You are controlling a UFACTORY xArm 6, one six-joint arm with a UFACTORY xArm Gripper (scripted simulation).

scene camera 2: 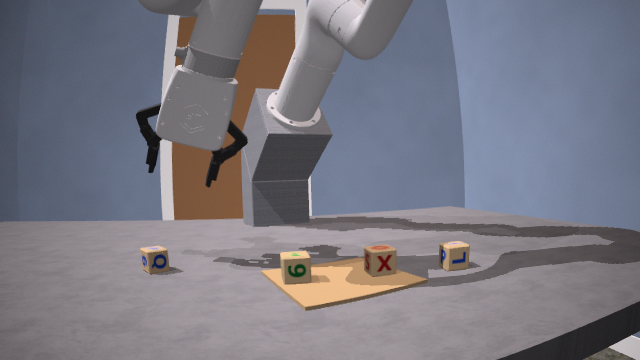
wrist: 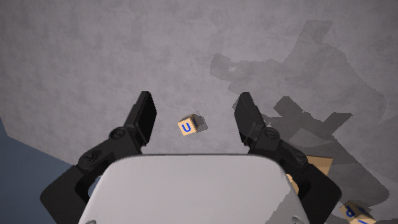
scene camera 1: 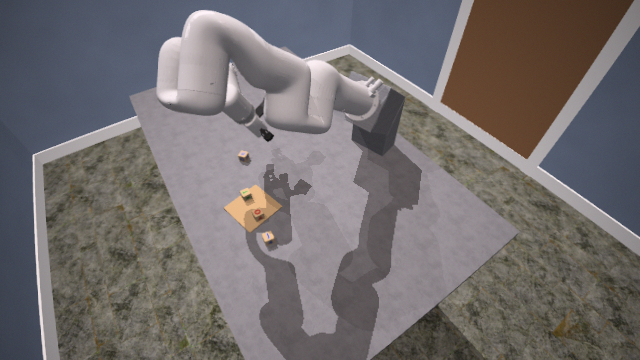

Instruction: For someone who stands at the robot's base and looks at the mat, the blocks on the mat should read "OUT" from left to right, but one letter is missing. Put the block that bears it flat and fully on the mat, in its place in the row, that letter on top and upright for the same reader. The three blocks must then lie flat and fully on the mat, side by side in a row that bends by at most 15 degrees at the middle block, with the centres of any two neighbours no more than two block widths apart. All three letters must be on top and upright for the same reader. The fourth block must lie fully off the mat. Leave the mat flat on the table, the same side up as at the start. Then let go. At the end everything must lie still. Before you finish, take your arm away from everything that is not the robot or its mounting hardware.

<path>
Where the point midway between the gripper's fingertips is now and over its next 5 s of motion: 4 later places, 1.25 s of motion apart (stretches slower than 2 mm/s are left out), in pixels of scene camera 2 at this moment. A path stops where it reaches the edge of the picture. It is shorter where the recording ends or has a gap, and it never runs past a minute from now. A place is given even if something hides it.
The gripper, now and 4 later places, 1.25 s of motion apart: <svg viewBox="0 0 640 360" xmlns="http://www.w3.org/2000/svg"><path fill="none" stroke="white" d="M179 176L154 162L150 202L152 233L154 255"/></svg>
</path>
